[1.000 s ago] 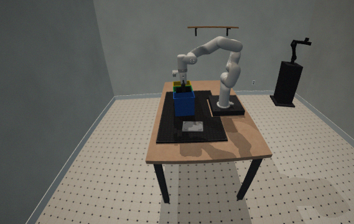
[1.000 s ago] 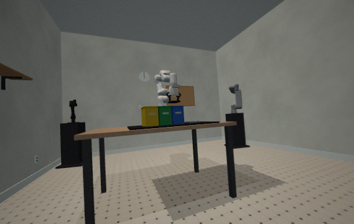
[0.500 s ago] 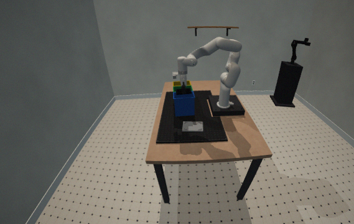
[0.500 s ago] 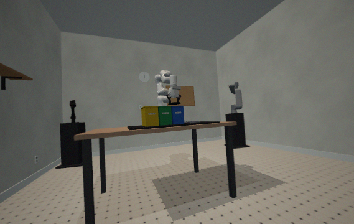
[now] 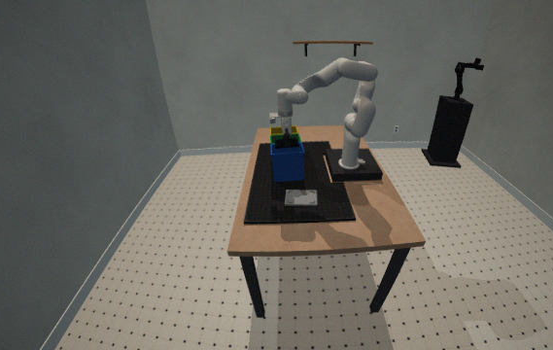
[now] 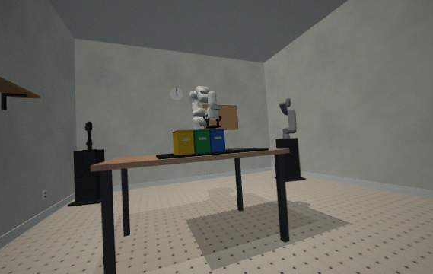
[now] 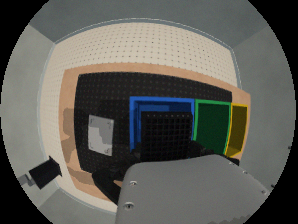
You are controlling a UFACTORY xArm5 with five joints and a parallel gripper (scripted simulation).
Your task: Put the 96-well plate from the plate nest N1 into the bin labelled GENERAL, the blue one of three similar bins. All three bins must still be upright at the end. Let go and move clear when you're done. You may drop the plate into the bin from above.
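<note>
Right now my hand is 1 cm above the 96-well plate. Round my hand: blue general bin: 13 cm below; yellow bin: 7 cm ahead, 26 cm to the right, 13 cm below; green bin: 3 cm ahead, 13 cm to the right, 13 cm below.
</note>
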